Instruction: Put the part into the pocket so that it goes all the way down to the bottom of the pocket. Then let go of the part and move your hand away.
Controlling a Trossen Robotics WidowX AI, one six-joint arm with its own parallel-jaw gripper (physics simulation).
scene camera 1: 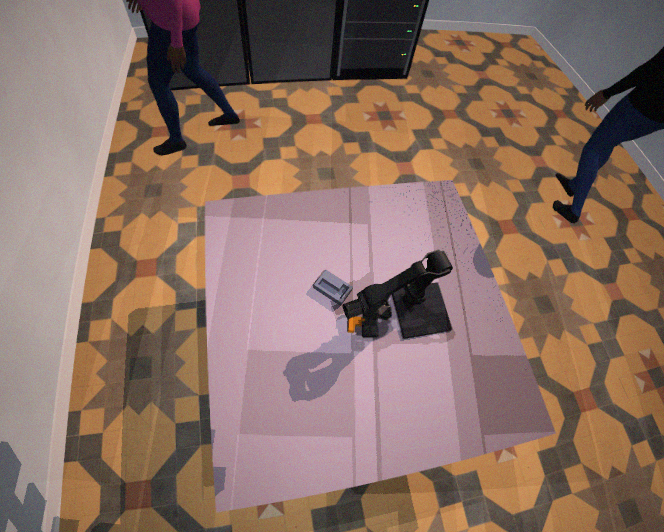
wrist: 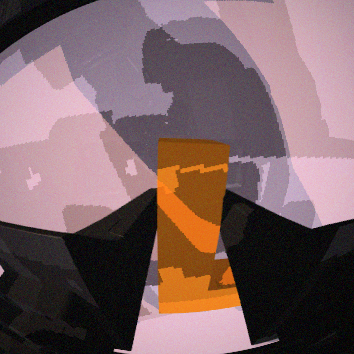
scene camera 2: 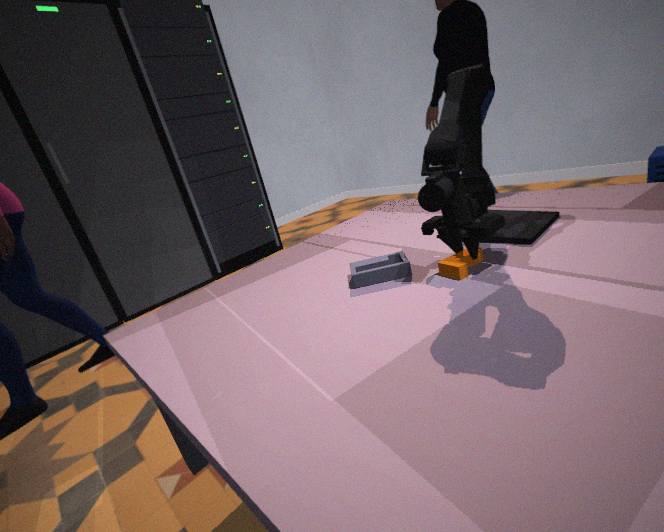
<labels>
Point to a grey pocket block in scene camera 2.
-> At 393, 266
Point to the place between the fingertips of the gripper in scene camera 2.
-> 468, 258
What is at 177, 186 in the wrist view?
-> An orange L-shaped block.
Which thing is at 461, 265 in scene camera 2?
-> An orange L-shaped block.
</labels>
